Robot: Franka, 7 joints.
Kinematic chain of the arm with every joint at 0, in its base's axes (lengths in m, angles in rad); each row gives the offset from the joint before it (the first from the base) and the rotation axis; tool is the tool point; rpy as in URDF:
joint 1: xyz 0 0 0.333 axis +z
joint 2: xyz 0 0 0 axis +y
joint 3: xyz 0 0 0.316 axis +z
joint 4: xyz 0.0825 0 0 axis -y
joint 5: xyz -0.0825 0 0.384 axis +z
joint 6: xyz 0 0 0 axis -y
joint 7: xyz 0.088 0 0 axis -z
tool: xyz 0 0 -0.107 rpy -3.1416 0 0
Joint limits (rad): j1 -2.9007..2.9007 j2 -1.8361..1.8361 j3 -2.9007..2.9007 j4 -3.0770..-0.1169 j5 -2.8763..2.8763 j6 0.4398..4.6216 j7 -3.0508..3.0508
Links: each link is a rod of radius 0.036 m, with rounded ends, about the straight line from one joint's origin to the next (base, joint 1, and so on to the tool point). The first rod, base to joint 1, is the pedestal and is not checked.
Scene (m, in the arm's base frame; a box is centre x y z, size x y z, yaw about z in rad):
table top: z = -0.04
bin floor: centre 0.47 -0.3 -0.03 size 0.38 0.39 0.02 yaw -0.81
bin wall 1: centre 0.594 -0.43 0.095 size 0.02 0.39 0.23 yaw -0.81
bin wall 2: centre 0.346 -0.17 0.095 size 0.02 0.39 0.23 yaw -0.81
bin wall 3: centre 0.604 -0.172 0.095 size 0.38 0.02 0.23 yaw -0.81
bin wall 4: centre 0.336 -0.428 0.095 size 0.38 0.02 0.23 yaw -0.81
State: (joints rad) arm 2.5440 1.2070 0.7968 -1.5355 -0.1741 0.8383 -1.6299
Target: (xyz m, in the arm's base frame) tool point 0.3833 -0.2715 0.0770
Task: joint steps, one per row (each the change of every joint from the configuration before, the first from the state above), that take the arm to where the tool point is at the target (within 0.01 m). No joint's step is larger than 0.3 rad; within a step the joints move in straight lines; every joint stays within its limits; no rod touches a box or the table.
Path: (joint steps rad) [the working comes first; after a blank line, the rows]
Joints at the target: 2.9007 -0.8782 2.7254 -1.8142 0.2844 1.3351 -1.6299
Straight joint move there: touches bin wall 4.

1: 0.0510 -0.2194 0.2682 -0.0538 0.0606 0.0302 0.0000
2: 0.0509 -0.2194 0.2682 -0.0538 0.0606 0.0302 0.0000
3: 0.0510 -0.2194 0.2683 -0.0538 0.0606 0.0303 0.0000
4: 0.0509 -0.2194 0.2682 -0.0539 0.0607 0.0302 0.0000
5: 0.0510 -0.2195 0.2682 -0.0538 0.0606 0.0302 0.0000
6: 0.0509 -0.2194 0.2682 -0.0538 0.0606 0.0302 0.0000
7: 0.0510 -0.2194 0.2682 -0.0538 0.0606 0.0302 0.0000
8: 0.0000 -0.2746 0.0256 0.0490 0.0171 0.1427 0.0000
9: 0.0000 -0.2747 0.0255 0.0490 0.0171 0.1426 0.0000

